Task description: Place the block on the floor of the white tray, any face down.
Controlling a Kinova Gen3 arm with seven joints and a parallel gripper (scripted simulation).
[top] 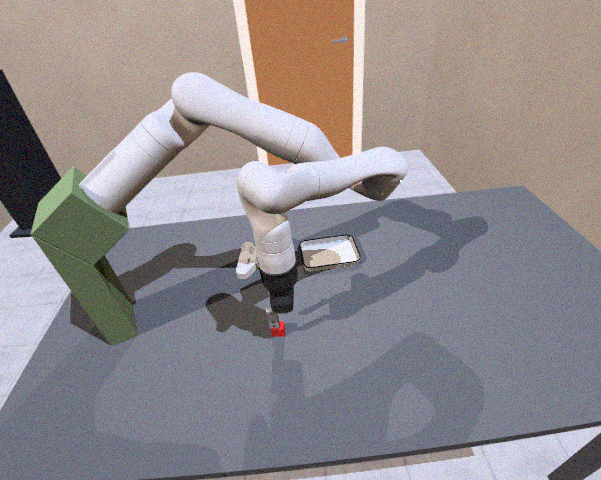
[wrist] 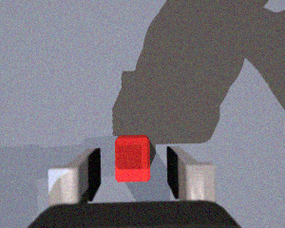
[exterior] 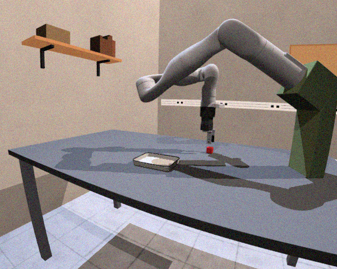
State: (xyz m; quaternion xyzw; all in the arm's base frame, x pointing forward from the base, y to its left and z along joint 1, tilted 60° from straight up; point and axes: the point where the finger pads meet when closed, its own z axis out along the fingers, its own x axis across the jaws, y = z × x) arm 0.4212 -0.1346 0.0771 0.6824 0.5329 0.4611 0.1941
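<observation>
The red block is 60 mm below my hand. From my hand the other things lie so: white tray (280 mm to the left, 140 mm ahead, 60 mm below).
</observation>
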